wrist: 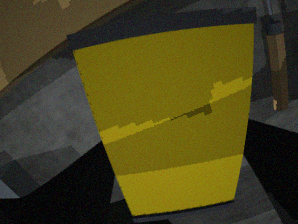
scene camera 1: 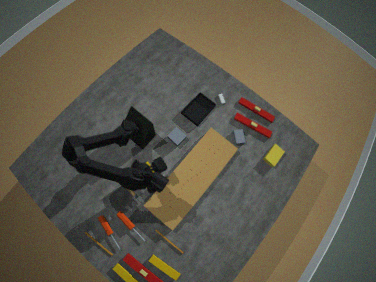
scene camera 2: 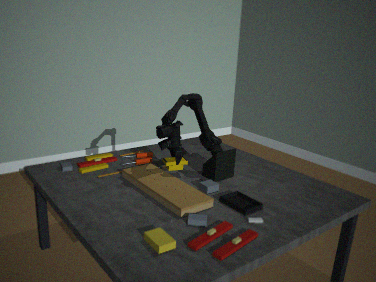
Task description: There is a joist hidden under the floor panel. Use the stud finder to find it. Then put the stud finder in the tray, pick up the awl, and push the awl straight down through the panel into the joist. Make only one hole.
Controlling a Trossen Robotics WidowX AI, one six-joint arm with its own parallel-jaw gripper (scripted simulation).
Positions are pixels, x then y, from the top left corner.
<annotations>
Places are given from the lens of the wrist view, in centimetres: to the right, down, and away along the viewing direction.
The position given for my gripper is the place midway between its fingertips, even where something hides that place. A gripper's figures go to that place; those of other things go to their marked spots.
my gripper (wrist: 174,134): 1, 1, 10
yellow stud finder (wrist: 170,95): 1, -1, 7
</annotations>
